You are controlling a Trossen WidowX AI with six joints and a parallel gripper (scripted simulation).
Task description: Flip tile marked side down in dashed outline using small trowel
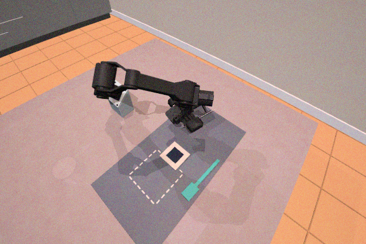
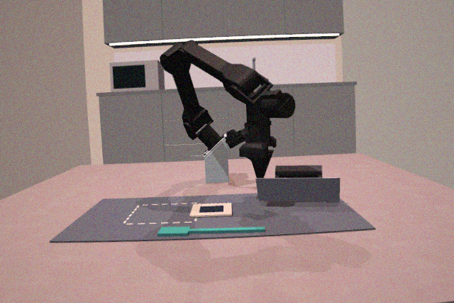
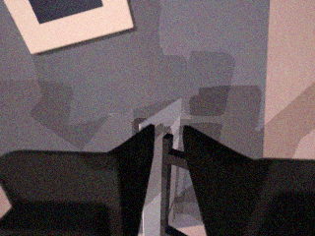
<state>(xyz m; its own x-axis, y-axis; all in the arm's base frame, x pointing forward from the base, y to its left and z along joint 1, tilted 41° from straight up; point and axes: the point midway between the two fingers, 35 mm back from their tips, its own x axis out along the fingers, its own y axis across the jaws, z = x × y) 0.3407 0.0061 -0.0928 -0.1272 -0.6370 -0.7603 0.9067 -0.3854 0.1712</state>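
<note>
Now: the beige tile 4 cm ahead of my gripper tip, 13 cm to the right of it and 5 cm below it. The rest, counted from my gripper tip: teal flat tool (18 cm ahead, 17 cm to the right, 5 cm below); grey mat (5 cm ahead, 13 cm to the right, 8 cm below).
</note>
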